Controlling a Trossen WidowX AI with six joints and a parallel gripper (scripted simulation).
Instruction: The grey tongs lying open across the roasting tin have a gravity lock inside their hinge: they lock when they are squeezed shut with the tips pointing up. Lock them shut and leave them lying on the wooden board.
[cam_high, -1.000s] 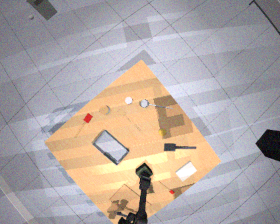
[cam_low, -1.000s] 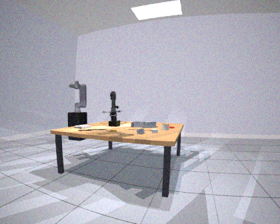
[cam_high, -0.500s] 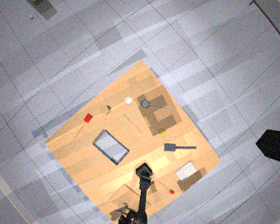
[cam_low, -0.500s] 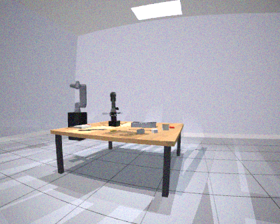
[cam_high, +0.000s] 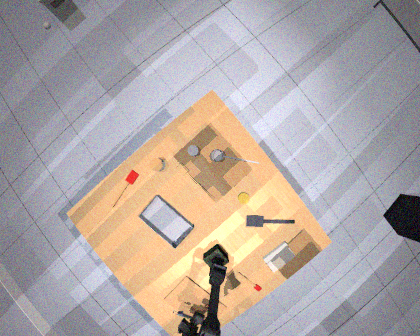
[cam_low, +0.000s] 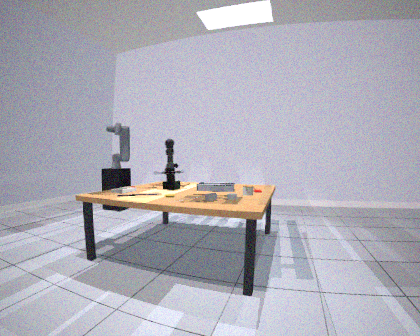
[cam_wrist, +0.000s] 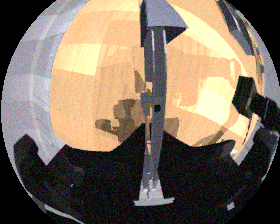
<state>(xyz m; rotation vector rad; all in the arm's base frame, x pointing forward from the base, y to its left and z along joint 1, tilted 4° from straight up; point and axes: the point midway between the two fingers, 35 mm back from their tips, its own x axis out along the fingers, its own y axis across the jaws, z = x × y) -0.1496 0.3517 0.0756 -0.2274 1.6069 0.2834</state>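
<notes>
Right now the wooden board is 80 mm below my gripper tip. The rest, counted from my gripper tip: white block: 140 mm behind, 630 mm to the right, 80 mm below; then dark spatula: 90 mm ahead, 740 mm to the right, 90 mm below; then grey roasting tin: 540 mm ahead, 290 mm to the right, 60 mm below.
</notes>
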